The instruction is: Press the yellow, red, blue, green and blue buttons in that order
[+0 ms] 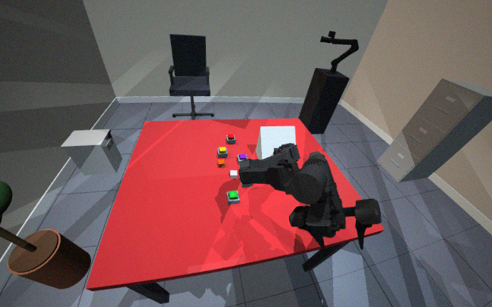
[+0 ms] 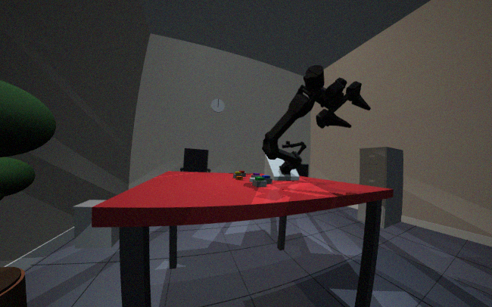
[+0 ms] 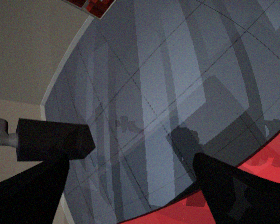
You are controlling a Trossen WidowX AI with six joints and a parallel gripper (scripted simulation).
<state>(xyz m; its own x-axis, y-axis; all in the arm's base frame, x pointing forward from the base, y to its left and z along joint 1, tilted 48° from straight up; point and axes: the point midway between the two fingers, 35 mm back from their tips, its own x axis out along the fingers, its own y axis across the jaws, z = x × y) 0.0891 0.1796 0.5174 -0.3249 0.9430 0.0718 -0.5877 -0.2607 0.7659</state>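
The yellow button lies 220 mm ahead of my gripper tip, 610 mm to the right of it and 220 mm below it. The rest, counted from my gripper tip: green button: 200 mm ahead, 320 mm to the right, 220 mm below; blue button: 120 mm ahead, 400 mm to the right, 220 mm below; white block: 180 mm ahead, 450 mm to the right, 250 mm below.
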